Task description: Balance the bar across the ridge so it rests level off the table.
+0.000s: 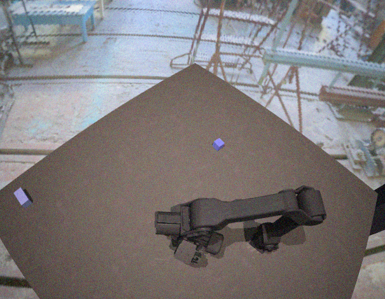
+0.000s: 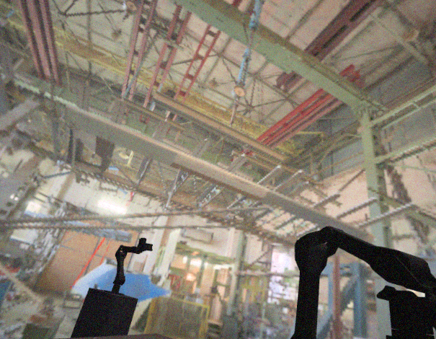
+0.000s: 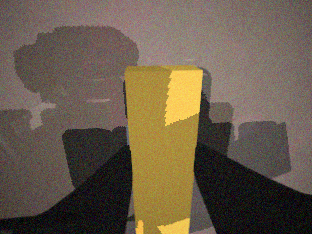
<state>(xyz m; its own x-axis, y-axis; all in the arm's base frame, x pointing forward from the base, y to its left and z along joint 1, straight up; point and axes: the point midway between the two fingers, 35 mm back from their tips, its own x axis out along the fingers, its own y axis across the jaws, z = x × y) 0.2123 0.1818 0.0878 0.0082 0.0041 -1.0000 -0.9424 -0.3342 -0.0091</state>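
Now: the yellow bar 1 cm ahead of my gripper tip and 3 cm to the right of it.
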